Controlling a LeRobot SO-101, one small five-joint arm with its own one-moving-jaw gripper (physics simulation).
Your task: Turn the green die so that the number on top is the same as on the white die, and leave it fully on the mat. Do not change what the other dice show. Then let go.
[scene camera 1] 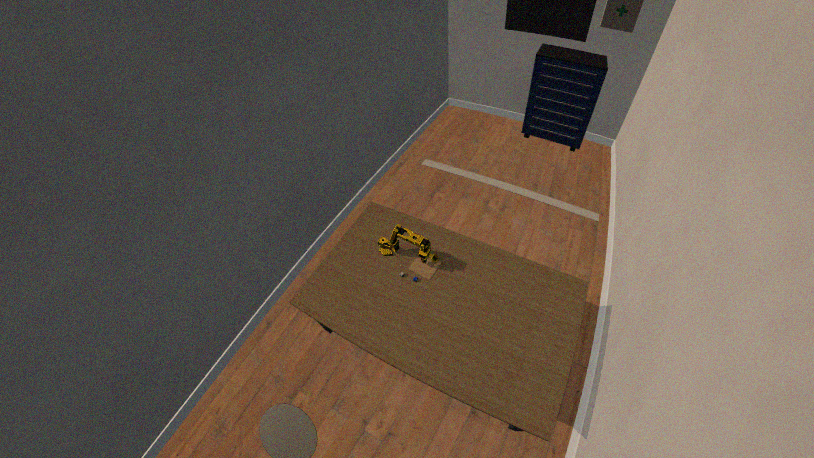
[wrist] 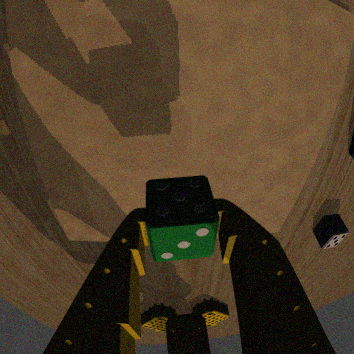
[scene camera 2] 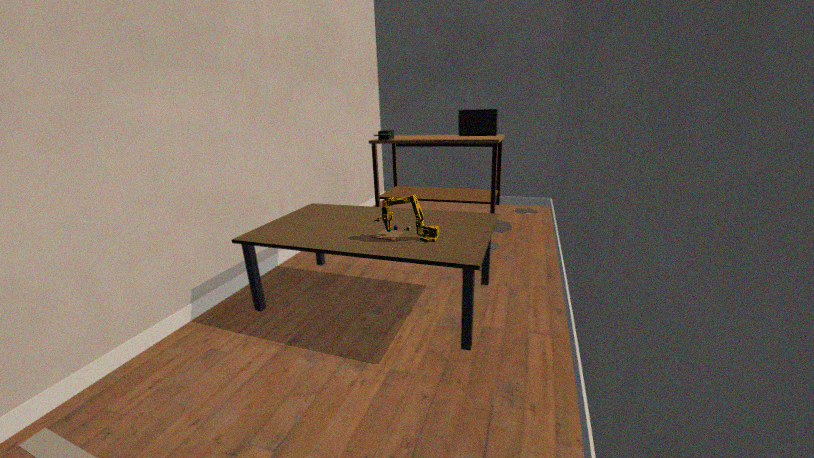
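Pixels of known places: hand, its tool point: (scene camera 1: 425, 259) (wrist: 148, 221) (scene camera 2: 387, 229); arm's base, origin of its link: (scene camera 1: 391, 250) (wrist: 183, 306) (scene camera 2: 426, 238).
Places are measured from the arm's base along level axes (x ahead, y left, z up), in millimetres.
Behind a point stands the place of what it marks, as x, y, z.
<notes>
My gripper (scene camera 1: 425, 260) @[221, 10, 38] (scene camera 2: 389, 229) @[221, 10, 38] (wrist: 183, 235) is shut on the green die (scene camera 2: 390, 229) @[208, 4, 39] (wrist: 184, 247) @[218, 0, 47]; both jaws press on its sides. In the wrist view its green face with three pale pips points toward the camera, and a dark face with several pips lies beyond. The die is over the light mat (scene camera 1: 424, 271) @[242, -45, 4] (scene camera 2: 399, 234) @[164, -19, 4] (wrist: 255, 110) @[240, -34, 4]; its exact height is hard to tell. The white die (scene camera 1: 401, 274) @[143, -125, 19] (scene camera 2: 408, 228) @[140, -110, 12] (wrist: 331, 232) @[152, -111, 17] stands off the mat, mostly in shade; its top number is too dark to read. The green die cannot be made out in scene camera 1.
The blue die (scene camera 1: 415, 279) @[226, -119, 19] (scene camera 2: 395, 227) @[220, -105, 14] stands near the white die, beside the mat's edge. A dark thing is cut off at the wrist view's right edge. The arm's yellow base (scene camera 1: 385, 247) @[-31, -12, 22] (scene camera 2: 429, 232) @[-27, 24, 46] stands on the brown table (scene camera 1: 483, 330) @[660, -219, 0] (scene camera 2: 318, 227) @[715, -37, 0].
</notes>
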